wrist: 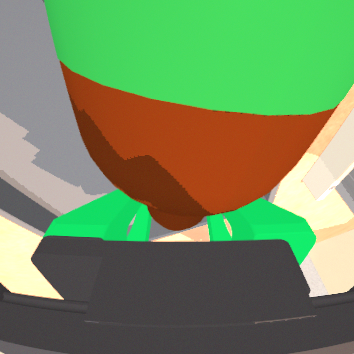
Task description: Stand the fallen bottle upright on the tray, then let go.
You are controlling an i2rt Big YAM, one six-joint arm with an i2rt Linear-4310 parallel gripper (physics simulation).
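Frame: origin at the arm's base, x ahead, y left, z up, level; centimetres.
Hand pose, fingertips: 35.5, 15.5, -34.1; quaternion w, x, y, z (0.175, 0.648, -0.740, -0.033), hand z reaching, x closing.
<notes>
Things, the pixels of their centre, and the offset from my fingertips, as dx, dy, dz. "spot": a spot on its surface instead.
- bottle, middle of its body: (pixel 197 79) +7.4, -0.9, +2.1
- grey tray, middle of its body: (pixel 117 121) +4.6, +2.5, -0.9
- pale panel, a spot on its surface: (pixel 327 172) spot: -5.1, -14.5, -0.3
The bottle (pixel 200 150) fills the upper middle of the wrist view, very close to the camera. It is brown with a wide bright green label band, and its narrow neck points toward the gripper. My gripper (pixel 178 178) has its green fingers drawn in on both sides of the neck and is shut on it. The fingertips are partly hidden behind the bottle's shoulder. The grey tray (pixel 30 65) shows to the left of and behind the bottle; the bottle hides much of it. The bottle's base is out of view, and its exact tilt cannot be told.
The tray's dark rim runs down the left side. A pale panel (pixel 327 172) with a grey part beside it stands at the right edge. A strip of speckled grey surface shows at the lower right, beside the gripper's body.
</notes>
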